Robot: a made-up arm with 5 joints.
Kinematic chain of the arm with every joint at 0, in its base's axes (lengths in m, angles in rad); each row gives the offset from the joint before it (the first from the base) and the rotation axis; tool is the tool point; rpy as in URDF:
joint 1: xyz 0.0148 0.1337 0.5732 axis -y
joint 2: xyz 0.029 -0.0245 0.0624 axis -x
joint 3: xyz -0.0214 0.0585 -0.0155 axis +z
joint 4: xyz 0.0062 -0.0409 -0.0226 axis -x
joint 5: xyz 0 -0.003 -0.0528 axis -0.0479 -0.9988 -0.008
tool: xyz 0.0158 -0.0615 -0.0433 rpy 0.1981 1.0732 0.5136
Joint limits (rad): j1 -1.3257..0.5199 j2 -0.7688..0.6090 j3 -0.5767..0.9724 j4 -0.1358..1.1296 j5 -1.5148..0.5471
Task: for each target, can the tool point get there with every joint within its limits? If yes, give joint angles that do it. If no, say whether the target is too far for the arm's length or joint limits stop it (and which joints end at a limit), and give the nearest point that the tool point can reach.
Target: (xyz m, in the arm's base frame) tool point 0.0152 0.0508 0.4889
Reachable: yes | joints -0.6394 0.1489 0.3161 0.0072 -0.2525
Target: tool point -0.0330 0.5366 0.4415
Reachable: no: too far | nearest point 0.0213 0.2269 0.4728 | short by 0.316 m
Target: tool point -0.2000 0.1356 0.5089
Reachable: no: joint limits stop it (at a limit: joint 2, joint 3, joint 5) | nearest point -0.0799 0.1219 0.5449 | short by 0.126 m
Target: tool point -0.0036 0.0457 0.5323
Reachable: yes | joints -0.6553 -0.3063 -0.0380 0.6217 -0.3011
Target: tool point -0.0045 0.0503 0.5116
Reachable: yes | joints -0.6566 -0.0894 0.1044 0.2731 -0.4550
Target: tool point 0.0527 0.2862 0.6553
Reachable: no: joint limits stop it (at a limit: joint 1, joint 2, joint 3, joint 4, joint 5) | nearest point 0.1104 0.2253 0.6266 | short by 0.089 m
